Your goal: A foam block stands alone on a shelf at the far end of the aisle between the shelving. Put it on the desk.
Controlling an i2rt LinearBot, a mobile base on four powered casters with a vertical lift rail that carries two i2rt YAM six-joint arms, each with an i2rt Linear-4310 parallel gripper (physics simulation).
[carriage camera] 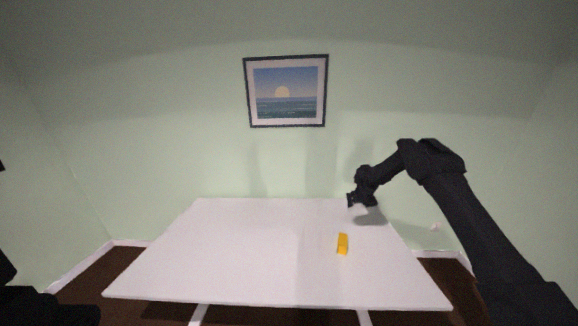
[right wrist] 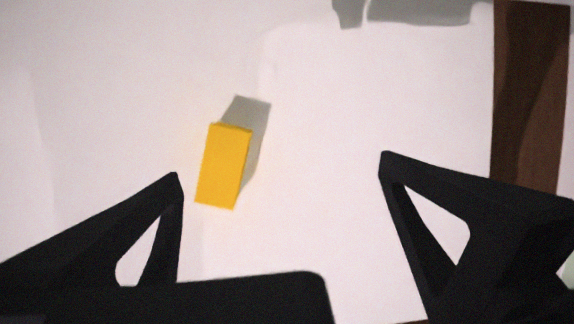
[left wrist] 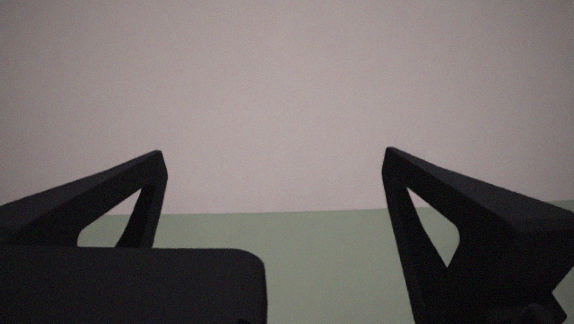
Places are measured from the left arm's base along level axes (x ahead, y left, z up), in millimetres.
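Pixels of known places: left gripper, fingertip midpoint: [left wrist: 273,161]; right gripper, fingertip midpoint: [carriage camera: 356,206] [right wrist: 281,173].
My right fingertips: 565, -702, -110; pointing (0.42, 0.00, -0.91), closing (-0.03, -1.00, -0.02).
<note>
Behind a point stands the place of what it marks, as x, y, z.
The yellow foam block [carriage camera: 342,243] @[511, -629, -311] [right wrist: 223,166] @[538, -643, -311] rests on the white desk [carriage camera: 225,260] @[482, 4, -371] [right wrist: 320,100] @[599, -768, -371], right of the middle in the carriage view. In the right wrist view it lies beyond the fingertips, nearer the left-hand finger, with its shadow beside it. My right gripper [right wrist: 281,173] @[565, -702, -110] is open and empty, raised above the desk and apart from the block; in the carriage view its fingers are hard to make out. My left gripper [left wrist: 273,161] @[22, 5, 436] is open and empty, facing the pale ceiling and green wall. Its fingers do not show in the carriage view.
A framed sunset picture [carriage camera: 287,122] @[1050, -354, 269] hangs on the green wall [carriage camera: 165,150] @[1157, 675, 58] behind the desk. Brown floor [carriage camera: 95,272] @[910, 1583, -1091] [right wrist: 540,95] @[550, -1849, -1091] shows past the desk's edges. Part of the left arm [carriage camera: 45,307] @[17, -39, 184] shows at the lower left in the carriage view.
</note>
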